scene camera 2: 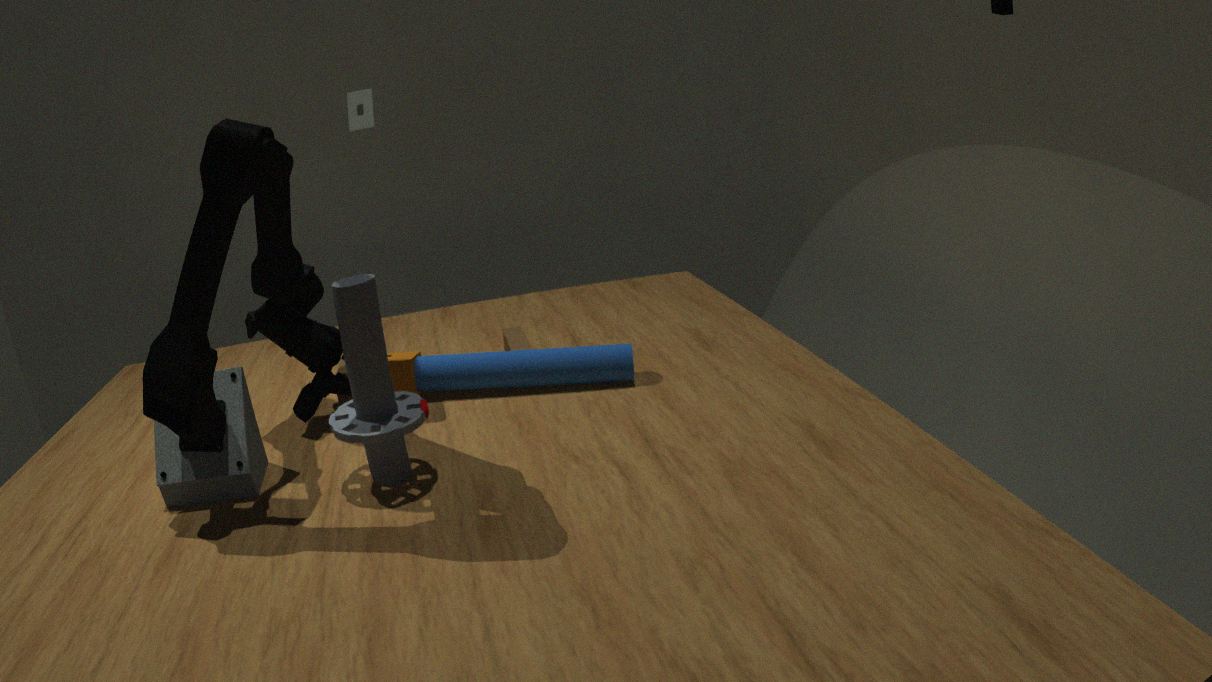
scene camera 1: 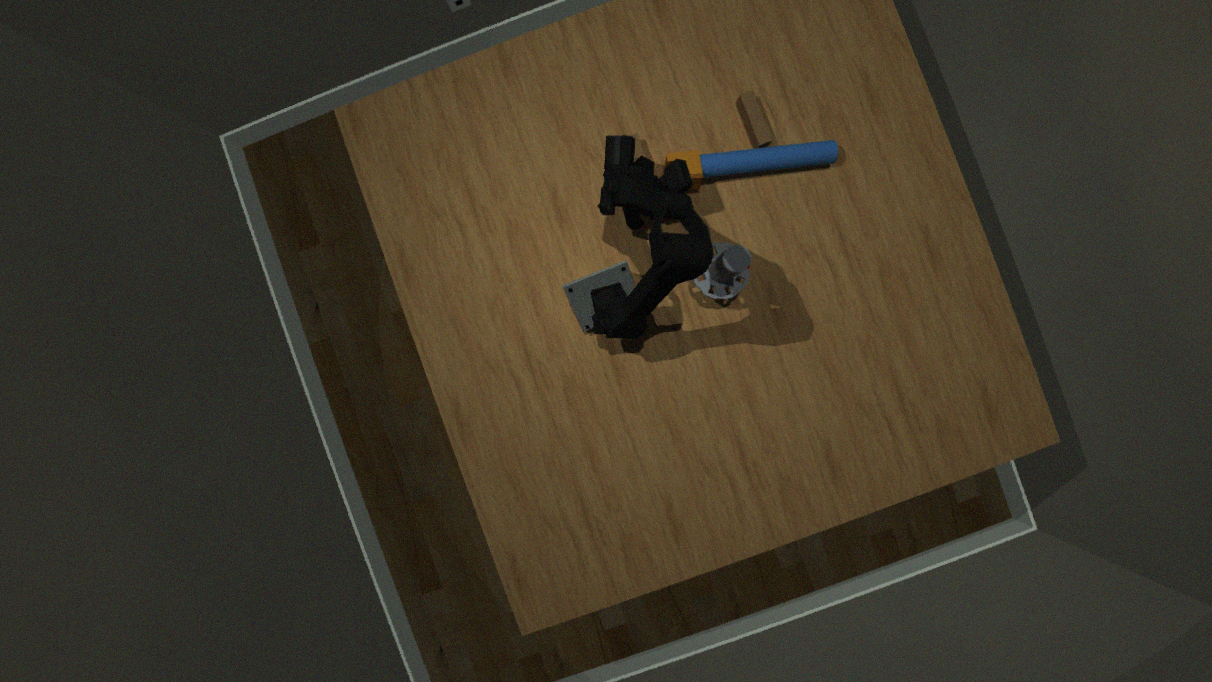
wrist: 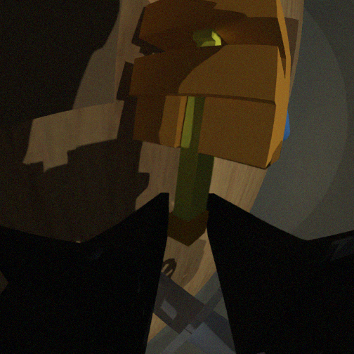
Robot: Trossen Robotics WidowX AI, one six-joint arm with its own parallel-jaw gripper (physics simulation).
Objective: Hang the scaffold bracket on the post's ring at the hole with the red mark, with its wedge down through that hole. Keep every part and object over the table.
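Note:
The scaffold bracket has an orange head (scene camera 1: 684, 158) (scene camera 2: 404, 370) (wrist: 235, 75) on a blue tube (scene camera 1: 767, 160) (scene camera 2: 525, 368) and lies on the table. Its green wedge (wrist: 191, 185) passes through the head and has a dark brown end. My gripper (scene camera 1: 678, 176) (scene camera 2: 332, 388) (wrist: 186, 201) is at the head's open end, with its fingertips shut on the wedge near that brown end. The grey post (scene camera 1: 734, 259) (scene camera 2: 364, 347) stands upright, with a holed ring (scene camera 1: 720, 293) (scene camera 2: 347, 431) around it. The red mark (scene camera 2: 424, 408) is on the ring's rim, on the bracket's side.
A small wooden block (scene camera 1: 756, 120) (scene camera 2: 513, 339) lies behind the blue tube. My arm's grey base plate (scene camera 1: 581, 296) (scene camera 2: 246, 436) is left of the post. The arm arches above the table between the base and the bracket, close to the post.

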